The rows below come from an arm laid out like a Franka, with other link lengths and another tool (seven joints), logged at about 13 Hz.
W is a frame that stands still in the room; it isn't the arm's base.
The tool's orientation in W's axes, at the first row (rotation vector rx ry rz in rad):
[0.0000, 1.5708, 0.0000]
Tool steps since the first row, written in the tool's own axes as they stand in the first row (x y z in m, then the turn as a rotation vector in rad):
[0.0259, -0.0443, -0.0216, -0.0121, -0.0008, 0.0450]
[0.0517, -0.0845, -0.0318, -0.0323, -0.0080, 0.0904]
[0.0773, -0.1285, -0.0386, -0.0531, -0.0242, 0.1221]
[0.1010, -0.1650, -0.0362, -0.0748, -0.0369, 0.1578]
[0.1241, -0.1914, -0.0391, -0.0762, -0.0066, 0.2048]
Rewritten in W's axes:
[-0.0216, -0.0443, -0.0259, 0.0450, -0.0008, 0.0121]
[-0.0318, -0.0845, -0.0517, 0.0904, -0.0080, 0.0323]
[-0.0386, -0.1285, -0.0773, 0.1221, -0.0242, 0.0531]
[-0.0362, -0.1650, -0.1010, 0.1578, -0.0369, 0.0748]
[-0.0391, -0.1914, -0.1241, 0.2048, -0.0066, 0.0762]

